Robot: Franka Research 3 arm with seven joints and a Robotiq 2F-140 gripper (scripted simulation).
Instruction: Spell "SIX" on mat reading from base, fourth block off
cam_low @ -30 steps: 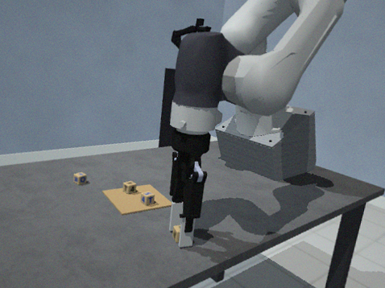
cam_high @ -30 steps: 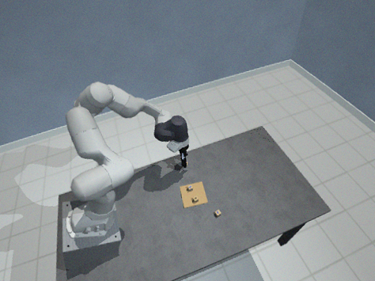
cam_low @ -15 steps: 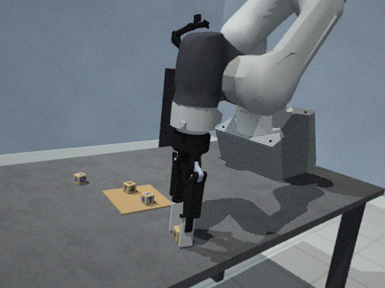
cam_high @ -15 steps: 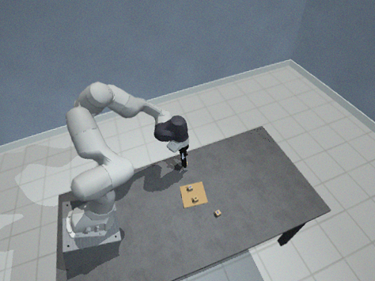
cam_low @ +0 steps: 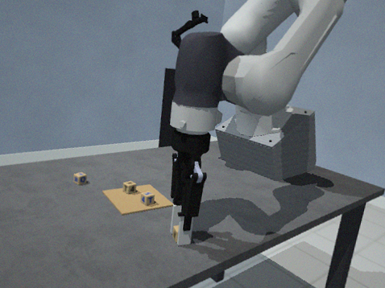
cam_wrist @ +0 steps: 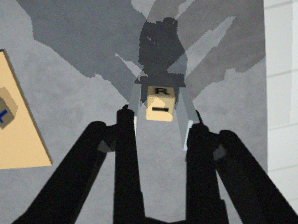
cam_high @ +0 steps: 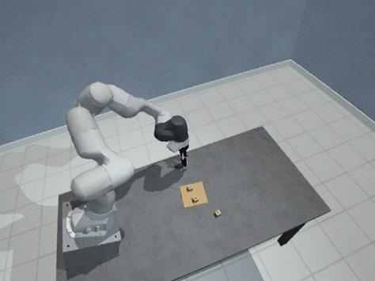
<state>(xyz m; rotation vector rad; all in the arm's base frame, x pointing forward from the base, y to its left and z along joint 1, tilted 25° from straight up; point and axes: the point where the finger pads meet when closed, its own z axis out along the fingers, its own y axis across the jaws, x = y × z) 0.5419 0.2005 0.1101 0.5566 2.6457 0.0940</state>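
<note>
My hand is 21 cm to the left of the tan mat, 4 cm past it and 3 cm above it.
</note>
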